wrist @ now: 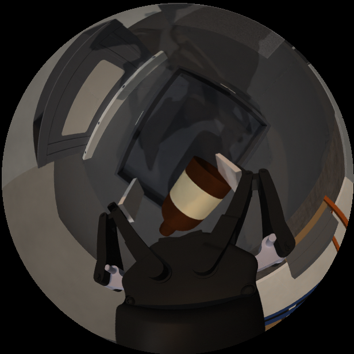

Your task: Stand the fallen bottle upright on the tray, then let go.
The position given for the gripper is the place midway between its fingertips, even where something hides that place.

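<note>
The gripper [177, 174] visible. A brown bottle [198, 190] too.
</note>
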